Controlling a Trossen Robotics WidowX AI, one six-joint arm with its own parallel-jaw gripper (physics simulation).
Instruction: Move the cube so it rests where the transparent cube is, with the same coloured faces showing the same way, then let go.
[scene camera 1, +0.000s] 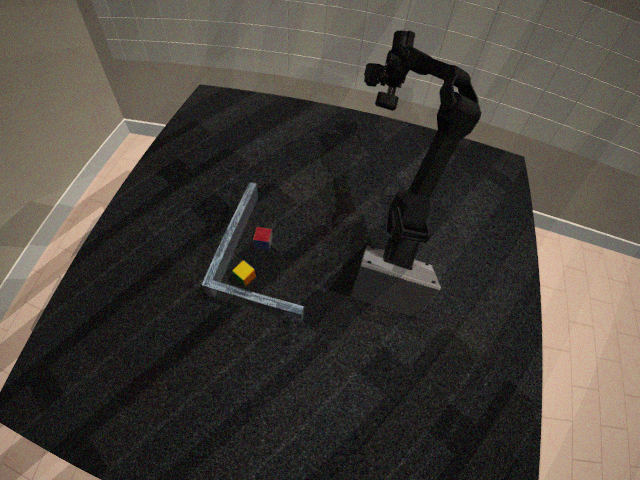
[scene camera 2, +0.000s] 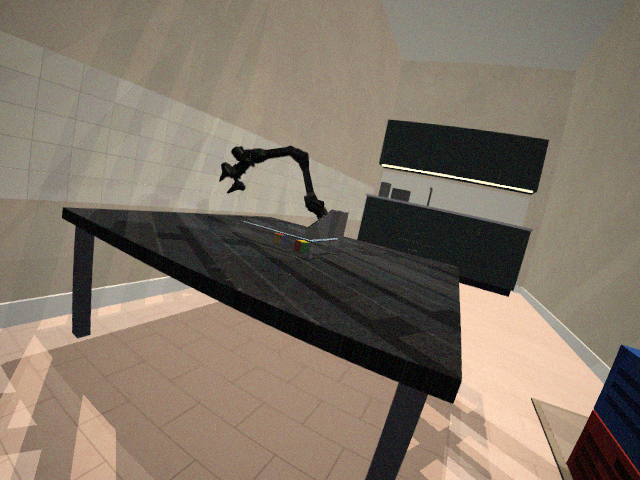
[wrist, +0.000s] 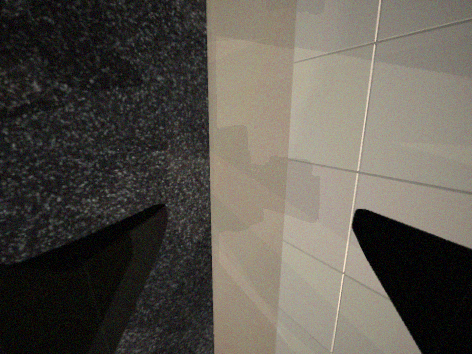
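Pixels of known places: gripper, fingertip midpoint: (scene camera 1: 387, 88) (scene camera 2: 223, 187) (wrist: 260, 215); arm's base, link origin: (scene camera 1: 398, 262) (scene camera 2: 325, 220).
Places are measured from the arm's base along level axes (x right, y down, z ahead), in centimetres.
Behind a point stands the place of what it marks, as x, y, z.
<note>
A cube with a yellow top (scene camera 1: 244, 272) (scene camera 2: 302, 245) stands on the table inside the corner of a low L-shaped barrier. It shows green and orange sides in the first scene view, red and green sides in the second. A cube with a red top (scene camera 1: 262, 235) (scene camera 2: 279, 238) stands a little apart from it, with a dark blue side; it looks fainter in the second scene view and seems to be the transparent one. My gripper (scene camera 1: 378, 88) {57.1, -5.5, 17.9} (scene camera 2: 225, 186) {57.1, -5.5, 17.9} (wrist: 260, 215) {57.1, -5.5, 17.9} is open and empty, high up near the table's wall-side edge, far from both cubes. Neither cube shows in the wrist view.
The pale L-shaped barrier (scene camera 1: 230, 232) {-5.0, 4.5, 40.4} (scene camera 2: 325, 239) {-18.5, 4.4, 28.5} bounds two sides of the cubes' area. The arm's base block (scene camera 1: 403, 271) {-4.4, -4.4, -1.2} (scene camera 2: 333, 225) {-7.2, 0.9, 4.4} stands on the dark table (scene camera 1: 310, 387) {-31.2, 10.5, 8.7} (scene camera 2: 361, 289) {-45.7, 10.5, 52.0} (wrist: 100, 125) {52.1, 10.5, 21.3}. A tiled wall (scene camera 1: 232, 36) (wrist: 415, 125) rises beyond the table edge.
</note>
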